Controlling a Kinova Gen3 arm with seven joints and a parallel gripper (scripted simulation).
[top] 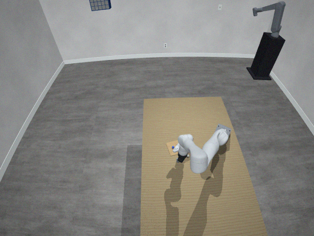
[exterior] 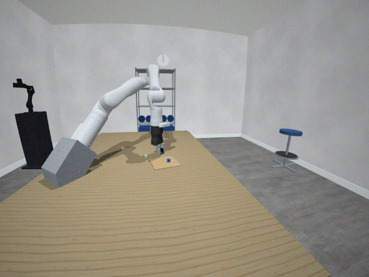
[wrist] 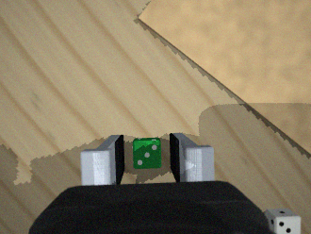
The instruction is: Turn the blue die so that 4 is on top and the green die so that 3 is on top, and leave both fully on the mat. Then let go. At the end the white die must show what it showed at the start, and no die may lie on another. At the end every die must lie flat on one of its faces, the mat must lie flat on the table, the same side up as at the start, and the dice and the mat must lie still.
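Now: hand 1 cm above the green die. Round my hand: tan mat: 2 cm ahead, 13 cm to the right, 2 cm below; then blue die: 4 cm ahead, 13 cm to the right, 1 cm below; then white die: 9 cm behind, 4 cm to the right, 1 cm below.
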